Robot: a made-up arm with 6 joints.
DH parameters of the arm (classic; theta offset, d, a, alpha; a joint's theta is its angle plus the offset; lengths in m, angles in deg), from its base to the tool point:
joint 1: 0 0.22 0 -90
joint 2: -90 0 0.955 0
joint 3: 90 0.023 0 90
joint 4: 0 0.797 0 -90
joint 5: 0 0 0 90
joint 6: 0 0.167 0 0
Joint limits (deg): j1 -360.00..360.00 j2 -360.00..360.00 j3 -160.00..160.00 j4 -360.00..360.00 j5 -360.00..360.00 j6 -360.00..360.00
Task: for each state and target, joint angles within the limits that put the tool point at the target. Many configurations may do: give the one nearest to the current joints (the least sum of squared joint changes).
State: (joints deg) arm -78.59 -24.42 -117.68 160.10 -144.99 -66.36
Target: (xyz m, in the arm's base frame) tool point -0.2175 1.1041 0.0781
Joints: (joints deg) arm -79.58 -60.14 -103.34 161.21 -136.28 -66.36
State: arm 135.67 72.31 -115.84 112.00 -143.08 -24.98
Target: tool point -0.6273 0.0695 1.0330
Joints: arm 178.29 75.92 -106.11 115.45 -150.73 -24.98
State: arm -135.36 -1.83 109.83 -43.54 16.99 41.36
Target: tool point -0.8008 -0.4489 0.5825
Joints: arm -149.82 9.51 115.47 -43.92 18.92 41.36
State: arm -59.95 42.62 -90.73 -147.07 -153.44 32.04
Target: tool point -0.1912 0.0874 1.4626
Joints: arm -13.06 20.28 -81.55 -157.65 -162.66 32.04
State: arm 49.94 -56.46 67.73 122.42 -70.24 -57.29
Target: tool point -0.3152 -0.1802 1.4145
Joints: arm 15.79 -59.93 85.91 135.51 -70.99 -57.29
